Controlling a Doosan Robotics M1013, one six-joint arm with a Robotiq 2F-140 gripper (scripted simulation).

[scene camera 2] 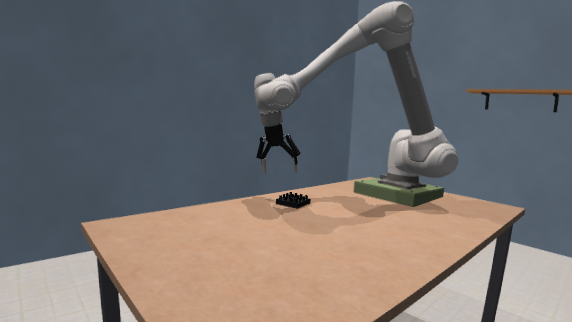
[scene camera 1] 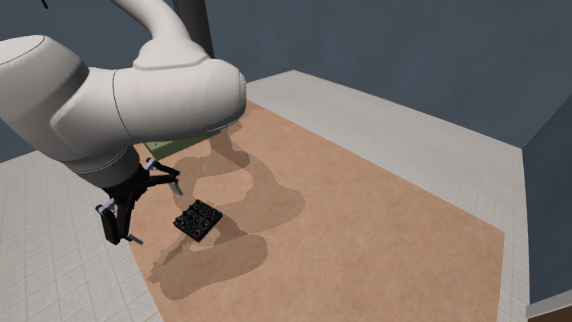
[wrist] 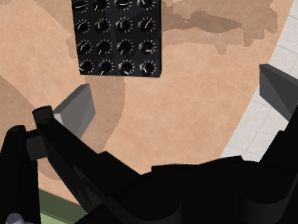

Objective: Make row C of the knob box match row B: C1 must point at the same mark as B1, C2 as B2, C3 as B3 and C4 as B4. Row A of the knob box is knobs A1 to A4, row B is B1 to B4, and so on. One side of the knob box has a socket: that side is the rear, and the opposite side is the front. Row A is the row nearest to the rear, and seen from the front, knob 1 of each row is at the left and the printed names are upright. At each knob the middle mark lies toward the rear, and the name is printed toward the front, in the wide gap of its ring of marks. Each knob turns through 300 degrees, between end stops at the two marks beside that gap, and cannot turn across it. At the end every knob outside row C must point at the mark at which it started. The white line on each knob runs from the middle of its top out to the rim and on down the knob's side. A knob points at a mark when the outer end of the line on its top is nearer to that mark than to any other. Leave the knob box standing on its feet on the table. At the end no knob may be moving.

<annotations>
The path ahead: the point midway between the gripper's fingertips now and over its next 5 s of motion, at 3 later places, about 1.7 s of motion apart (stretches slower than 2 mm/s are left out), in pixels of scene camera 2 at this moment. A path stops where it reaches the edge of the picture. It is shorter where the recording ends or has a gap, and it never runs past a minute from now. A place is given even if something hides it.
The gripper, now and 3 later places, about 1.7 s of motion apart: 280, 172; 293, 179; 293, 179; 292, 180
</annotations>
